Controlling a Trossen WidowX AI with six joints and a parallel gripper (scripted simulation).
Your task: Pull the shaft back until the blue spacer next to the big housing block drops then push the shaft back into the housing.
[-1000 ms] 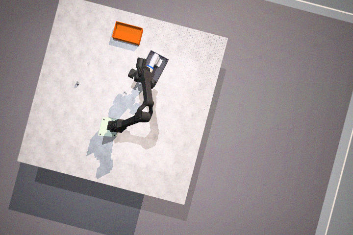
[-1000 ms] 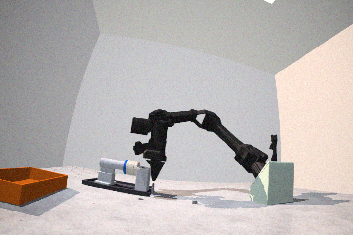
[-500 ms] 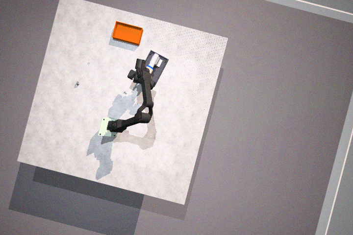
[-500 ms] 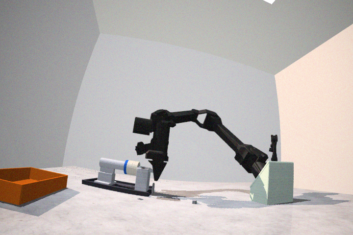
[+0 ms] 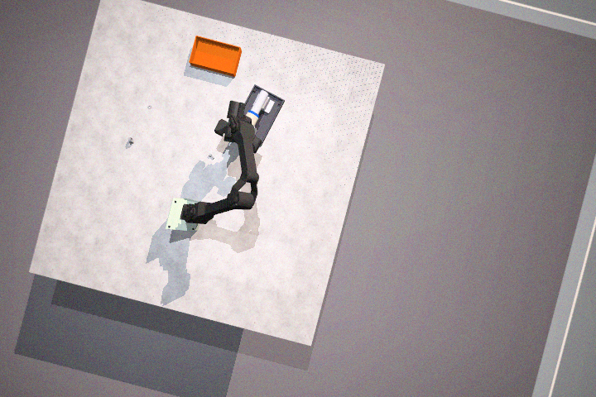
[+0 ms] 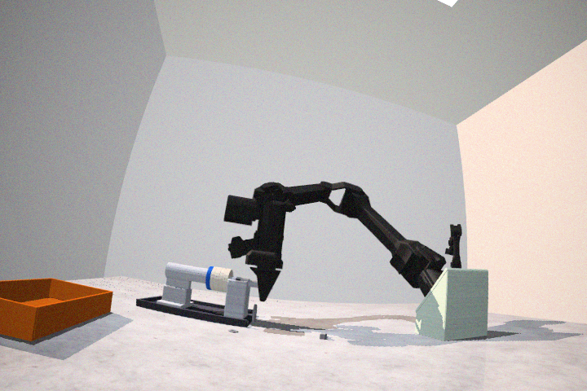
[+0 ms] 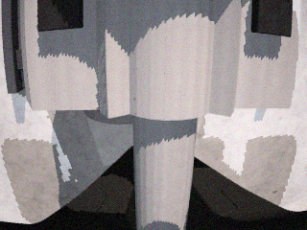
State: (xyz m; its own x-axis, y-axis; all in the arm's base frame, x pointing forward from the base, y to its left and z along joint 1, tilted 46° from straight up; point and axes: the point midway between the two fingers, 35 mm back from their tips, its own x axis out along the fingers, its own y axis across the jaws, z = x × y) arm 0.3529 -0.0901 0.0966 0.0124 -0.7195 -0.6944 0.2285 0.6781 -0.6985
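Right now my gripper tip is 8 cm short of the shaft, 3 cm below it and 2 cm to the left of it. The rest, counted from my gripper tip: blue spacer 11 cm ahead, 3 cm to the right, 3 cm above; then orange bin 33 cm ahead, 21 cm to the left, 4 cm below; then dark bit 12 cm to the left, 10 cm behind, 4 cm below.
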